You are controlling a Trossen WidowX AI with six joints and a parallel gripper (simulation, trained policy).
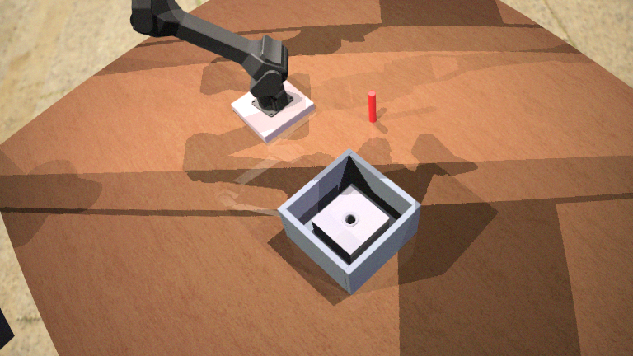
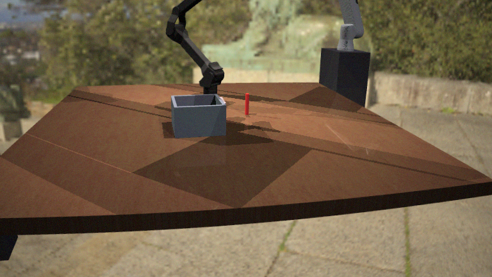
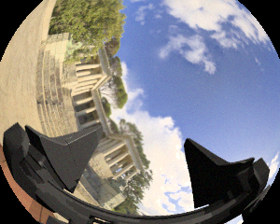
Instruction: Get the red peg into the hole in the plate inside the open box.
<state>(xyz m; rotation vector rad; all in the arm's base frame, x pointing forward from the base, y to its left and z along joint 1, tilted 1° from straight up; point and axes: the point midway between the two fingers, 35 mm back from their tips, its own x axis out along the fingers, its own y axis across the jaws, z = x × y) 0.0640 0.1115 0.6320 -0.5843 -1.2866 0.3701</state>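
Now: gripper tip 64 cm above the red peg, 12 cm short of it and 4 cm to the left of it. Round my gripper tip: grey box (65 cm below, 26 cm ahead, 25 cm to the right).
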